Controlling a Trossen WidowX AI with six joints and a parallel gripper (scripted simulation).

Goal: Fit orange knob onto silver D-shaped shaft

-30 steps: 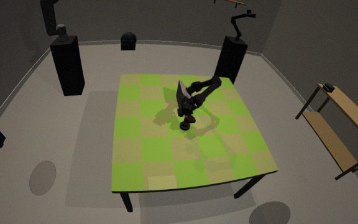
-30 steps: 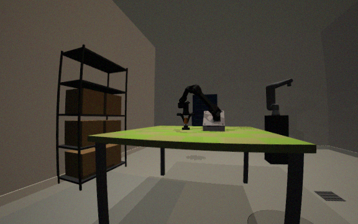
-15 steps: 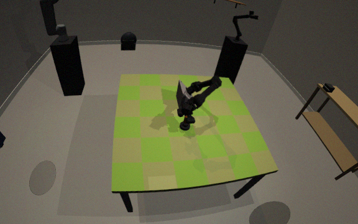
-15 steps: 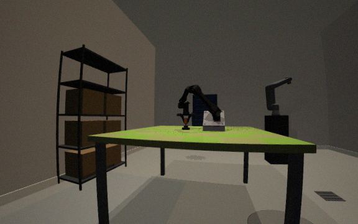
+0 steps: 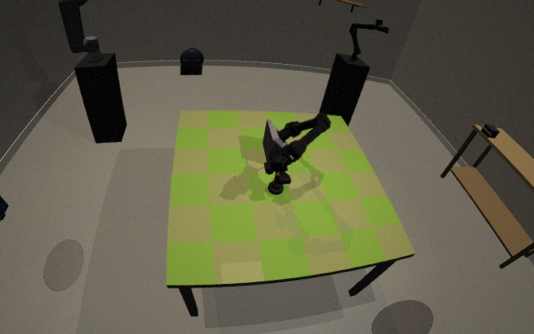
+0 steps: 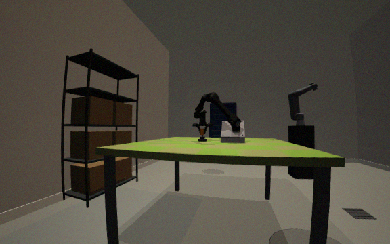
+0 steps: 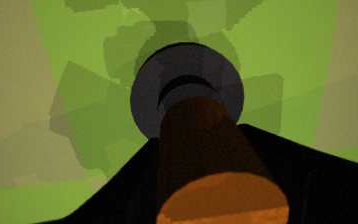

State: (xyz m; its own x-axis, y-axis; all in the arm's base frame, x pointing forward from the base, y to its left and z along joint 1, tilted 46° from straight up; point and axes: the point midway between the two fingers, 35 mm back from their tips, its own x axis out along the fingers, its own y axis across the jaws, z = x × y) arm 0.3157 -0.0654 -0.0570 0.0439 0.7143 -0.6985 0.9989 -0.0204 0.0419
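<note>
Right now the orange knob is 30 mm above my gripper tip. Also, from my gripper tip: round pedestal (40 mm below).
</note>
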